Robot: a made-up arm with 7 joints. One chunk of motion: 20 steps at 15 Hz.
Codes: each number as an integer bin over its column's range. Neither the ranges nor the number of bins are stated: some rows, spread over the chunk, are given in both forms.
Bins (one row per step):
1: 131 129 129 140 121 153 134
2: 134 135 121 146 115 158 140
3: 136 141 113 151 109 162 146
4: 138 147 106 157 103 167 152
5: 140 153 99 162 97 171 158
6: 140 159 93 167 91 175 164
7: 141 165 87 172 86 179 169
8: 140 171 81 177 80 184 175
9: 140 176 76 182 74 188 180
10: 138 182 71 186 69 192 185
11: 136 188 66 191 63 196 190
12: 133 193 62 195 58 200 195
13: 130 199 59 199 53 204 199
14: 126 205 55 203 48 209 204
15: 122 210 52 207 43 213 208
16: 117 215 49 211 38 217 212
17: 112 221 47 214 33 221 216
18: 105 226 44 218 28 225 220
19: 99 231 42 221 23 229 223
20: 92 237 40 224 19 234 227
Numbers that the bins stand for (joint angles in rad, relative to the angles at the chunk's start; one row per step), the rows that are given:
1: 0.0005 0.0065 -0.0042 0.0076 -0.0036 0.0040 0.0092
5: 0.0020 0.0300 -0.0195 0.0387 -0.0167 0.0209 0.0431
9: 0.0020 0.0525 -0.0313 0.0669 -0.0294 0.0369 0.0741
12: 0.0009 0.0692 -0.0384 0.0853 -0.0382 0.0482 0.0953
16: -0.0016 0.0908 -0.0450 0.1079 -0.0491 0.0642 0.1193
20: -0.0056 0.1124 -0.0496 0.1262 -0.0596 0.0802 0.1405
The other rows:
2: 0.0010 0.0124 -0.0083 0.0161 -0.0069 0.0087 0.0176
3: 0.0013 0.0182 -0.0124 0.0232 -0.0102 0.0125 0.0261
4: 0.0016 0.0241 -0.0160 0.0316 -0.0135 0.0172 0.0346
6: 0.0020 0.0359 -0.0226 0.0458 -0.0200 0.0247 0.0515
7: 0.0021 0.0418 -0.0256 0.0528 -0.0228 0.0285 0.0586
8: 0.0020 0.0476 -0.0287 0.0599 -0.0261 0.0332 0.0671
10: 0.0016 0.0584 -0.0338 0.0726 -0.0321 0.0407 0.0812
11: 0.0013 0.0643 -0.0364 0.0796 -0.0354 0.0445 0.0882
13: 0.0004 0.0751 -0.0399 0.0909 -0.0409 0.0520 0.1009
14: -0.0002 0.0810 -0.0420 0.0966 -0.0436 0.0567 0.1080
15: -0.0009 0.0859 -0.0435 0.1022 -0.0464 0.0605 0.1136
17: -0.0024 0.0967 -0.0460 0.1121 -0.0519 0.0680 0.1249
18: -0.0035 0.1016 -0.0476 0.1178 -0.0546 0.0718 0.1306
19: -0.0045 0.1065 -0.0486 0.1220 -0.0574 0.0755 0.1348

